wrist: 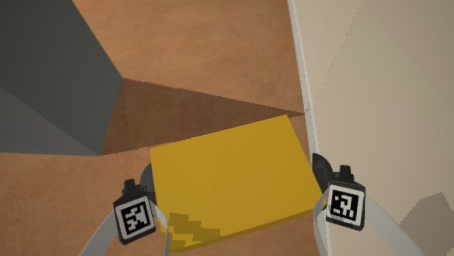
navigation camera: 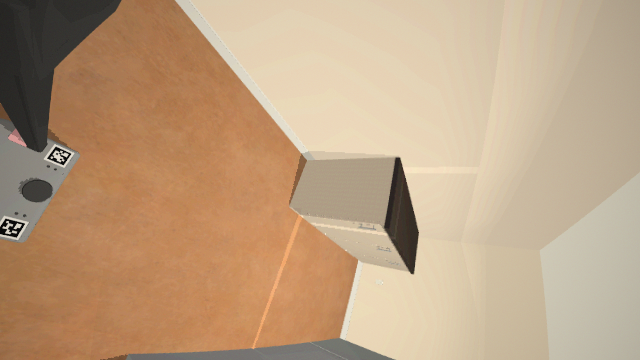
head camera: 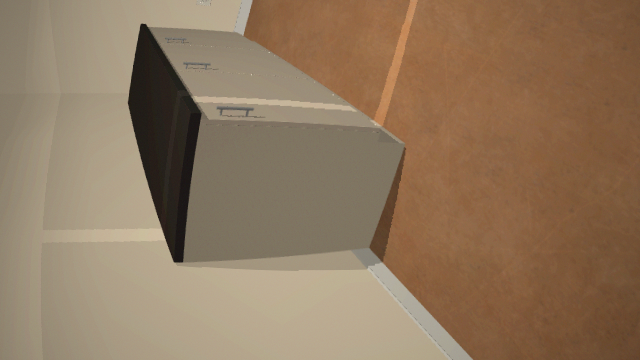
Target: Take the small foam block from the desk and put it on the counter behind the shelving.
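Seen in the pictures: gripper, fingertip midpoint: (wrist: 237,177); robot's base at its link origin: (navigation camera: 37,188).
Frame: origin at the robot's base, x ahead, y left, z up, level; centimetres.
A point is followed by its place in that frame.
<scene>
My gripper (wrist: 237,177) @(x -2.3, y -27.6, z 79.9 cm) is shut on the yellow foam block (wrist: 235,180) @(x -2.1, y -26.4, z 84.1 cm), with one fingertip against each of its sides in the wrist view. The block is held above the brown floor, a little tilted. The counter, a beige cabinet with a dark top (head camera: 162,135) @(x 182.8, y 60.6, z 91.0 cm) (navigation camera: 404,220) @(x 195.4, y 61.6, z 91.0 cm) and drawer or door handles, stands against the wall in the head and navigation views. The gripper and the block do not show in those two views. The desk cannot be made out.
A dark grey unit, perhaps the shelving, shows in the navigation view (navigation camera: 240,354) @(x 131.3, y -69.0, z 7.5 cm) at the bottom and in the wrist view (wrist: 55,65) @(x 58.0, y -81.0, z 41.2 cm) at the left. A pale wall (wrist: 390,100) @(x -35.8, y -47.4, z 56.6 cm) with a white baseboard runs close to the right fingertip. My grey base (navigation camera: 15,175) @(x -6.4, y 2.2, z 16.0 cm) is at the navigation view's left.
</scene>
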